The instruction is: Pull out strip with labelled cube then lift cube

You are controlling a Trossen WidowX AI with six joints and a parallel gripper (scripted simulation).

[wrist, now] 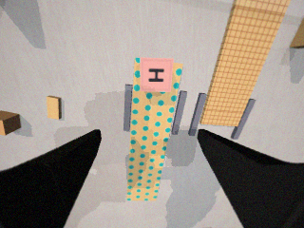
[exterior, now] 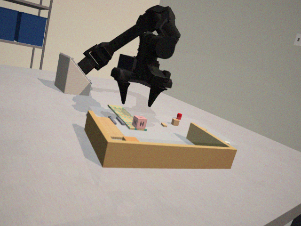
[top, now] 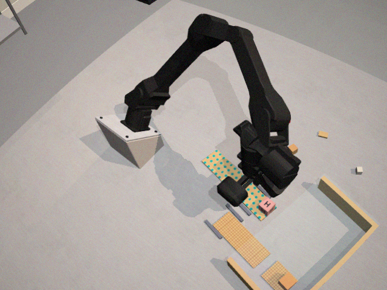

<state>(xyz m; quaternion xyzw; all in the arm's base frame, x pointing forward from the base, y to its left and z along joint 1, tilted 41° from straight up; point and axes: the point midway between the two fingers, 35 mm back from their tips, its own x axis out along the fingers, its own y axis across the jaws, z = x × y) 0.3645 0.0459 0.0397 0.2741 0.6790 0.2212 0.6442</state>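
Now: gripper tip 60 mm past the dotted strip and 60 mm above it. From my gripper tip the other things lie so: white cube (190 mm ahead, 230 mm to the left, 50 mm below).
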